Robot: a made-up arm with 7 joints. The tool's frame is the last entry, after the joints. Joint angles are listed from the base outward.
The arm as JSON. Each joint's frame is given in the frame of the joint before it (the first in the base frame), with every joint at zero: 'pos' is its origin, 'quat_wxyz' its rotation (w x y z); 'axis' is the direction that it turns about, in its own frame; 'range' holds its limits. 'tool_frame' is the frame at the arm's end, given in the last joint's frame.
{
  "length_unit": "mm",
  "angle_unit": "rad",
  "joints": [
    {
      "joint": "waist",
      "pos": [
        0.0,
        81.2,
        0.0
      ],
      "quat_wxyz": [
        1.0,
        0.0,
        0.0,
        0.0
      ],
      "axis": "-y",
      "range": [
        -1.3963,
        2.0
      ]
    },
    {
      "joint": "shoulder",
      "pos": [
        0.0,
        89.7,
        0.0
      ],
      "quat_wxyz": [
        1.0,
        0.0,
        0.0,
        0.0
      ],
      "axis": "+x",
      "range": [
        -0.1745,
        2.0
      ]
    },
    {
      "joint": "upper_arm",
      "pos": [
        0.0,
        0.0,
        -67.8
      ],
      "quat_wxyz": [
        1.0,
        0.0,
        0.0,
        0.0
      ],
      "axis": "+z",
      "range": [
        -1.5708,
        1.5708
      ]
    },
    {
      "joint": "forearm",
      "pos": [
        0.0,
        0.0,
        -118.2
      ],
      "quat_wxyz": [
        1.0,
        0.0,
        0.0,
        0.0
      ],
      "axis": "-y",
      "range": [
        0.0,
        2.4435
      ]
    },
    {
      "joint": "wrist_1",
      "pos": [
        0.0,
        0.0,
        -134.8
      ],
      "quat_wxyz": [
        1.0,
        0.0,
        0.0,
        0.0
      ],
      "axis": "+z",
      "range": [
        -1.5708,
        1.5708
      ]
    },
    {
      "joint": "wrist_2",
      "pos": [
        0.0,
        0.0,
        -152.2
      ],
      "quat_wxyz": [
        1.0,
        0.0,
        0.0,
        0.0
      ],
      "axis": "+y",
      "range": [
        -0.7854,
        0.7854
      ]
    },
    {
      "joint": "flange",
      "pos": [
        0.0,
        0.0,
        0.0
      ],
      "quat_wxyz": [
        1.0,
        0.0,
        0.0,
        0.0
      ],
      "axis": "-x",
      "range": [
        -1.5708,
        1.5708
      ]
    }
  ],
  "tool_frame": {
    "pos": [
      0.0,
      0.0,
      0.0
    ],
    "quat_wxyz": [
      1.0,
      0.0,
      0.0,
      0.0
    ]
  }
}
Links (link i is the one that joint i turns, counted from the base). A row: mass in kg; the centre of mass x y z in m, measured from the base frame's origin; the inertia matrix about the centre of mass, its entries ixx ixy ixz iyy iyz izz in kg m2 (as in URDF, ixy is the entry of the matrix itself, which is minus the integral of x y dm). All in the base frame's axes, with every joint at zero. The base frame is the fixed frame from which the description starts. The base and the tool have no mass.
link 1: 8.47; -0.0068 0.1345 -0.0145; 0.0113 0 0 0.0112 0 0.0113
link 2: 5.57; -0.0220 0.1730 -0.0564; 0.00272 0 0 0.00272 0 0.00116
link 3: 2.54; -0.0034 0.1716 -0.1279; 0.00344 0 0 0.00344 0 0.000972
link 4: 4.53; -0.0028 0.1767 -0.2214; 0.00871 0 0 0.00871 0 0.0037
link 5: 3.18; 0.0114 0.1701 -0.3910; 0.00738 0 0 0.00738 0 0.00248
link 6: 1.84; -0.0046 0.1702 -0.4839; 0.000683 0 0 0.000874 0 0.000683
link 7: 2.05; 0.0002 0.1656 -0.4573; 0.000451 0 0 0.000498 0 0.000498
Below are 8 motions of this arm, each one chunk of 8 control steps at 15 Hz.
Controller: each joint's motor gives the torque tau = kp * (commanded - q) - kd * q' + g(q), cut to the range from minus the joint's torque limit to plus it. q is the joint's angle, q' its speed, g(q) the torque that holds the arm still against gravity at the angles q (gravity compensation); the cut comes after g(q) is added. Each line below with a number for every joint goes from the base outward.
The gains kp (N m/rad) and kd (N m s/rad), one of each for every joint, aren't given. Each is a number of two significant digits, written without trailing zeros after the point. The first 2 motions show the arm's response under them.
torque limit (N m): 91 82 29 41 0.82 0.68 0.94
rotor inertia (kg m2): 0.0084 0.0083 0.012 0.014 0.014 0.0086 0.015
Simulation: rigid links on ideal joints. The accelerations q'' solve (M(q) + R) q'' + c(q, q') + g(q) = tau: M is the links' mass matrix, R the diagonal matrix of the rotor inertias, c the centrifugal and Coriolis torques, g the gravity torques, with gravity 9.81 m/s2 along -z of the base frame. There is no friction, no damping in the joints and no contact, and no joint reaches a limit. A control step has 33 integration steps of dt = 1/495 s. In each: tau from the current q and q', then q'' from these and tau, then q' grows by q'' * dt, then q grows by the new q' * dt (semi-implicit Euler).
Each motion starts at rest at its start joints. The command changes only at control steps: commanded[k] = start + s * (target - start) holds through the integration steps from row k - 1 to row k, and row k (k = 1, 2, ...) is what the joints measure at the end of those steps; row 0 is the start. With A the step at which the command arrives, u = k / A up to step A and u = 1 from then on. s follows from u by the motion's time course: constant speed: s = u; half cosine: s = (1 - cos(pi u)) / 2; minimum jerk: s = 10 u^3 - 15 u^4 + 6 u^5; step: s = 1 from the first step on.
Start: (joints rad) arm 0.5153 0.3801 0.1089 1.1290 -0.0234 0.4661 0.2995
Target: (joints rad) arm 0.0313 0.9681 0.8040 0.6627 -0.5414 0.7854 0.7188
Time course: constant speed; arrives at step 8
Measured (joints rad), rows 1 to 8:
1: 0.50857 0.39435 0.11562 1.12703 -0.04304 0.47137 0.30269
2: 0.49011 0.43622 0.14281 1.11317 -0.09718 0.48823 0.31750
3: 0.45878 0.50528 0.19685 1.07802 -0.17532 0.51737 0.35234
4: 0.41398 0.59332 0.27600 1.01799 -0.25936 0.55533 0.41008
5: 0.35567 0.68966 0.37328 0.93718 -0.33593 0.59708 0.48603
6: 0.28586 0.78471 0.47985 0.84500 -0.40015 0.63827 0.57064
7: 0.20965 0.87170 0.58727 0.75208 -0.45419 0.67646 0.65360
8: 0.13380 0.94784 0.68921 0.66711 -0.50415 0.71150 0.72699
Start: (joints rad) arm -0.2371 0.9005 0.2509 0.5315 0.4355 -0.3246 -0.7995
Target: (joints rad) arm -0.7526 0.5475 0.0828 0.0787 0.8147 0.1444 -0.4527
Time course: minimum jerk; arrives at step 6
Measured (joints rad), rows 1 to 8:
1: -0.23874 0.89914 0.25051 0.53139 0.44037 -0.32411 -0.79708
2: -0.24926 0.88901 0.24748 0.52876 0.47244 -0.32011 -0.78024
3: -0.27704 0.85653 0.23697 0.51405 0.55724 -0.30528 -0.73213
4: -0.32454 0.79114 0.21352 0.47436 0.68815 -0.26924 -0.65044
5: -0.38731 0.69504 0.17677 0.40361 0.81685 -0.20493 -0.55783
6: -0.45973 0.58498 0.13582 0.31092 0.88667 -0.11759 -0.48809
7: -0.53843 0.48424 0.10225 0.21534 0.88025 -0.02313 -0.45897
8: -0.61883 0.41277 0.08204 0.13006 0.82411 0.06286 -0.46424
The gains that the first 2 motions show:
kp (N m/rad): 44 98 50 29 2.4 0.46 1.9
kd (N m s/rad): 7.4 5.8 6.4 3.4 0.18 0.056 0.12
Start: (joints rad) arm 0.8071 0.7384 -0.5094 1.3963 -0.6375 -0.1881 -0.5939
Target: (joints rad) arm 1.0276 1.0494 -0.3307 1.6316 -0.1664 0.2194 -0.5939
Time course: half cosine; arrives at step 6
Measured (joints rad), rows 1 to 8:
1: 0.80679 0.74557 -0.51090 1.40141 -0.62965 -0.18597 -0.59583
2: 0.80673 0.77393 -0.51267 1.42034 -0.59437 -0.17516 -0.60271
3: 0.81113 0.83049 -0.50728 1.45379 -0.51684 -0.14668 -0.61367
4: 0.82697 0.90820 -0.48708 1.49214 -0.40362 -0.09376 -0.62312
5: 0.85964 0.98790 -0.44957 1.52342 -0.28197 -0.01636 -0.62486
6: 0.90857 1.04621 -0.39927 1.54213 -0.18638 0.07547 -0.61637
7: 0.96484 1.07407 -0.34804 1.55529 -0.13619 0.16467 -0.60121
8: 1.01544 1.08117 -0.30836 1.57369 -0.12455 0.23615 -0.58596

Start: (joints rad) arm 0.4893 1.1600 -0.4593 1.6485 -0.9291 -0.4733 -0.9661
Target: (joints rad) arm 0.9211 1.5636 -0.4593 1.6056 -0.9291 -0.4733 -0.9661
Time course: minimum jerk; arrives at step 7
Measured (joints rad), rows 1 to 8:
1: 0.49078 1.16362 -0.46166 1.64927 -0.92833 -0.47353 -0.96677
2: 0.50006 1.18637 -0.47426 1.65351 -0.92353 -0.47584 -0.97095
3: 0.52444 1.24313 -0.49739 1.66117 -0.91242 -0.48499 -0.98105
4: 0.56912 1.33174 -0.52050 1.66544 -0.89873 -0.50463 -0.99494
5: 0.63349 1.43175 -0.52977 1.65595 -0.89180 -0.53161 -1.00621
6: 0.70980 1.51599 -0.51680 1.62759 -0.90052 -0.55446 -1.00760
7: 0.78674 1.56804 -0.48452 1.58798 -0.92577 -0.55883 -0.99547
8: 0.85487 1.59325 -0.44799 1.55424 -0.95725 -0.53736 -0.97349

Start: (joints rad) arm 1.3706 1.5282 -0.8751 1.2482 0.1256 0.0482 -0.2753
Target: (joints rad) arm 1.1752 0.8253 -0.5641 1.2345 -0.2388 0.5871 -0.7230
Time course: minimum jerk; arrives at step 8
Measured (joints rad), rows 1 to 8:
1: 1.37018 1.52439 -0.87225 1.24532 0.12376 0.04916 -0.27628
2: 1.36788 1.49917 -0.85481 1.22813 0.11101 0.05625 -0.28421
3: 1.36295 1.43168 -0.81312 1.19057 0.07452 0.07842 -0.31196
4: 1.35354 1.31587 -0.74922 1.14413 0.00856 0.12369 -0.37313
5: 1.33592 1.16532 -0.67894 1.11139 -0.07910 0.19522 -0.47286
6: 1.30702 1.00616 -0.62547 1.11027 -0.16939 0.28940 -0.60102
7: 1.26822 0.86843 -0.60619 1.14454 -0.23910 0.39399 -0.72973
8: 1.22573 0.77619 -0.61944 1.20421 -0.27096 0.48969 -0.82081

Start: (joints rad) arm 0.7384 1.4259 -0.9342 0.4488 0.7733 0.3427 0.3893
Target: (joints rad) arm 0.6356 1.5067 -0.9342 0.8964 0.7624 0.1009 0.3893
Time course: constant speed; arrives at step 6
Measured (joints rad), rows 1 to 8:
1: 0.72927 1.43601 -0.93640 0.46879 0.77447 0.33810 0.39025
2: 0.71764 1.45372 -0.93739 0.50884 0.77389 0.32362 0.39185
3: 0.70638 1.47378 -0.93620 0.56287 0.77231 0.29825 0.39443
4: 0.69536 1.49237 -0.93368 0.62615 0.77104 0.26331 0.39779
5: 0.68378 1.50767 -0.93094 0.69596 0.77025 0.22115 0.40092
6: 0.67103 1.51947 -0.92880 0.77085 0.76929 0.17443 0.40261
7: 0.66454 1.51791 -0.92562 0.83082 0.76607 0.13056 0.40057
8: 0.65972 1.50737 -0.92476 0.87389 0.76303 0.09648 0.39524

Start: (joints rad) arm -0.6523 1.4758 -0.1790 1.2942 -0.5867 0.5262 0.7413
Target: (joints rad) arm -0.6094 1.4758 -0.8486 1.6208 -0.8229 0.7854 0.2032
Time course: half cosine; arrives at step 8
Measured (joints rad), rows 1 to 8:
1: -0.64933 1.47825 -0.18662 1.29584 -0.58768 0.52676 0.73748
2: -0.63998 1.48577 -0.21413 1.30384 -0.59393 0.52977 0.71825
3: -0.62469 1.49650 -0.26737 1.32399 -0.61172 0.53831 0.67016
4: -0.60642 1.50565 -0.34569 1.35970 -0.64477 0.55562 0.58765
5: -0.59000 1.50829 -0.44323 1.40966 -0.69178 0.58388 0.47692
6: -0.58092 1.50142 -0.55039 1.46785 -0.74622 0.62332 0.35429
7: -0.58363 1.48563 -0.65503 1.52616 -0.79771 0.67181 0.24166
8: -0.59961 1.46518 -0.74339 1.57721 -0.83472 0.72488 0.16151

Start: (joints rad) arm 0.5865 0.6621 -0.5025 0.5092 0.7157 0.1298 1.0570
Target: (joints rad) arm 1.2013 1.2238 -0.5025 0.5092 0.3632 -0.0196 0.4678
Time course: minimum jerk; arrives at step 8
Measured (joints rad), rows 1 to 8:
1: 0.58710 0.66365 -0.50404 0.50957 0.71449 0.12943 1.05448
2: 0.59183 0.67481 -0.51274 0.51175 0.70505 0.12677 1.03577
3: 0.60836 0.70925 -0.53037 0.51644 0.67406 0.11834 0.97758
4: 0.64717 0.77882 -0.55165 0.52179 0.61101 0.10035 0.86453
5: 0.71839 0.88479 -0.56638 0.52395 0.51831 0.07052 0.70612
6: 0.82611 1.01436 -0.56396 0.52242 0.41654 0.03029 0.54034
7: 0.95906 1.14568 -0.53923 0.52510 0.33947 -0.01375 0.41969
8: 1.08764 1.25678 -0.49829 0.53760 0.31493 -0.05074 0.38256

